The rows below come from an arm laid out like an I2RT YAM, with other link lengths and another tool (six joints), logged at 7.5 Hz.
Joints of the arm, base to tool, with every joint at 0 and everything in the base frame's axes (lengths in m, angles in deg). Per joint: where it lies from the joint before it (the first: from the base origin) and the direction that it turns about. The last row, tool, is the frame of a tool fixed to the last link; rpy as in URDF.
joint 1: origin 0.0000 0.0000 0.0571 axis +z
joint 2: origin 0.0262 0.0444 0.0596 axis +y
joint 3: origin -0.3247 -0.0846 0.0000 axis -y
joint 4: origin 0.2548 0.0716 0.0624 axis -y
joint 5: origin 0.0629 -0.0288 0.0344 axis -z
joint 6: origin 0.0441 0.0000 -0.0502 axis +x
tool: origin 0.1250 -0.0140 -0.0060 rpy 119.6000 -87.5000 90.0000
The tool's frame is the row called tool.
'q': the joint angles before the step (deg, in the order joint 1, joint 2, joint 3, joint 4, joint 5, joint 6). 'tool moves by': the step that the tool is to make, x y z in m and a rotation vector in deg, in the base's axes. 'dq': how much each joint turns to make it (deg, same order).
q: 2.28 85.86 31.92 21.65 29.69 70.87
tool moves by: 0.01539 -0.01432 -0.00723 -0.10 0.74 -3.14
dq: -1.83 4.73 3.04 0.57 1.15 0.74
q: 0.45 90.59 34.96 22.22 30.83 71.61
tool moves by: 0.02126 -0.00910 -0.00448 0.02 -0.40 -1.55
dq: -1.23 4.67 3.46 1.50 0.26 0.23
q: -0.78 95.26 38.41 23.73 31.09 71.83
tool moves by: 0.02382 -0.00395 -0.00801 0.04 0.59 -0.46
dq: -0.50 5.05 4.31 0.15 -0.05 0.00
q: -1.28 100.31 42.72 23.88 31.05 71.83
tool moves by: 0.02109 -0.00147 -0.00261 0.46 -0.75 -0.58
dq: -0.11 3.59 3.78 0.14 0.13 0.77
